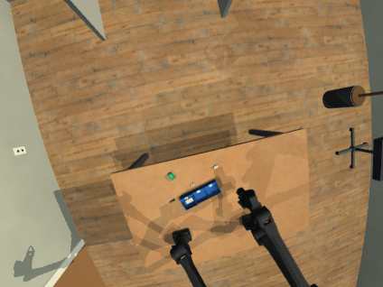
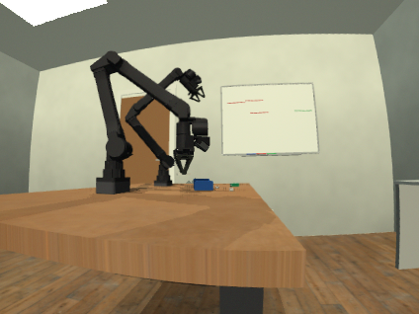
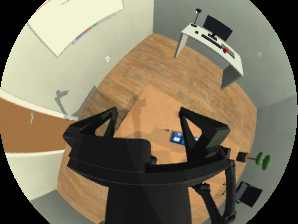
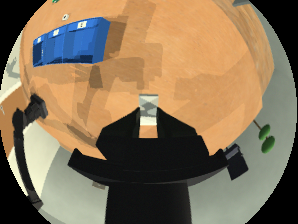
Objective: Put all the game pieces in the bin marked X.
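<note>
Right now the cream piece is 32 cm to the left of my right hand, 7 cm below it and 1 cm behind it. The rest, counted from my right hand: thin dark object 43 cm to the left, 7 cm below, 1 cm ahead; then blue bin 25 cm to the left, 6 cm below, 2 cm ahead; then green piece 39 cm to the left, 17 cm ahead, 7 cm below.
</note>
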